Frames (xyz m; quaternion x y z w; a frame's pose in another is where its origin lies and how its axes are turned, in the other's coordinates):
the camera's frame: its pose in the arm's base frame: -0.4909 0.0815 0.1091 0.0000 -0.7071 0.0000 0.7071
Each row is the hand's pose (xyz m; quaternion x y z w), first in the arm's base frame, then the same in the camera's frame.
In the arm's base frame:
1: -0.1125 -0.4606 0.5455 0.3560 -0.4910 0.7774 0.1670
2: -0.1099 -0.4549 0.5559 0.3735 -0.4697 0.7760 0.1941
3: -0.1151 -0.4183 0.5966 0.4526 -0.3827 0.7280 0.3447
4: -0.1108 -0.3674 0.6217 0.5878 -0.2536 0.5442 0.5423
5: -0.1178 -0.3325 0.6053 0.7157 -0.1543 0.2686 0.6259
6: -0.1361 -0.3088 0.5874 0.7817 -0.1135 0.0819 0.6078
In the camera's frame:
1: 0.4364 -0.5421 -0.3784 0.8014 -0.2291 0.2980 0.4653
2: 0.4468 -0.5364 -0.3810 0.8128 -0.1949 0.2846 0.4694
3: 0.4875 -0.4998 -0.3758 0.8348 -0.0269 0.1947 0.5143
4: 0.5126 -0.4489 -0.3801 0.8004 0.2041 -0.0308 0.5628
5: 0.4962 -0.4140 -0.3731 0.6960 0.3335 -0.3162 0.5517
6: 0.4783 -0.3903 -0.3548 0.6106 0.3495 -0.4948 0.5100

